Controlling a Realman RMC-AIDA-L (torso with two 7-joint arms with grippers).
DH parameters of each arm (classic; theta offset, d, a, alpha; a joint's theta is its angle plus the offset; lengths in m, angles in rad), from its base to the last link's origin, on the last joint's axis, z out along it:
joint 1: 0 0.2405 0 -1.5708
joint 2: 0 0 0 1.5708
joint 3: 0 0.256 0 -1.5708
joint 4: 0 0 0 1.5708
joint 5: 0 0.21 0 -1.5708
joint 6: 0 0 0 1.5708
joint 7: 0 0.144 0 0
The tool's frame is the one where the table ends.
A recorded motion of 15 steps. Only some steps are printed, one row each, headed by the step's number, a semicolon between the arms.
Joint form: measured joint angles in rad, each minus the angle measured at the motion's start. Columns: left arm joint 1, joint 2, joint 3, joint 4, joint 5, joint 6, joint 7; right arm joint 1, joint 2, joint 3, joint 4, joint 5, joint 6, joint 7.
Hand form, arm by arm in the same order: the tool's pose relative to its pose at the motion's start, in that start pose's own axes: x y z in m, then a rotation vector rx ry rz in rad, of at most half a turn. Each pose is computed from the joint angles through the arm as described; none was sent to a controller.
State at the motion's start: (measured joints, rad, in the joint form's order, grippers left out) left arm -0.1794 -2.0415 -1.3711 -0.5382 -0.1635 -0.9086 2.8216; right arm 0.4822 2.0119 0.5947 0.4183 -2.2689 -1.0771 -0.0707
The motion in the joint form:
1: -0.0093 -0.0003 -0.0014 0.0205 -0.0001 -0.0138 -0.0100; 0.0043 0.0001 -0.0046 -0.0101 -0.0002 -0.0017 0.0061
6: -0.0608 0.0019 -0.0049 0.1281 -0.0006 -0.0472 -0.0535; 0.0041 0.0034 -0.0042 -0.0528 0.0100 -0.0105 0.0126
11: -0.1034 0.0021 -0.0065 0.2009 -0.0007 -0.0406 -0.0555; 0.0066 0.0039 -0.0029 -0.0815 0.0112 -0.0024 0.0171
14: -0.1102 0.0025 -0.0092 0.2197 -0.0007 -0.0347 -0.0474; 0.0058 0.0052 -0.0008 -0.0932 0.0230 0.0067 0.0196
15: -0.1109 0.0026 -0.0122 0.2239 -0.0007 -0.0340 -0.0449; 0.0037 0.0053 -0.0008 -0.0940 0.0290 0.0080 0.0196
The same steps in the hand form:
1: -0.0009 -0.0005 0.0001 -0.0018 0.0011 -0.0068; 0.0007 -0.0009 0.0001 -0.0038 0.0029 -0.0029
6: -0.0095 -0.0055 0.0010 -0.0026 -0.0296 -0.0280; 0.0066 -0.0094 -0.0049 0.0191 0.0223 -0.0174
11: -0.0169 -0.0083 0.0040 0.0008 -0.0727 -0.0136; 0.0116 -0.0153 -0.0076 0.0288 0.0470 -0.0317
14: -0.0200 -0.0106 0.0031 0.0082 -0.0894 -0.0020; 0.0148 -0.0190 -0.0094 0.0450 0.0639 -0.0297
15: -0.0205 -0.0117 0.0026 0.0123 -0.0922 0.0006; 0.0156 -0.0200 -0.0104 0.0517 0.0675 -0.0268

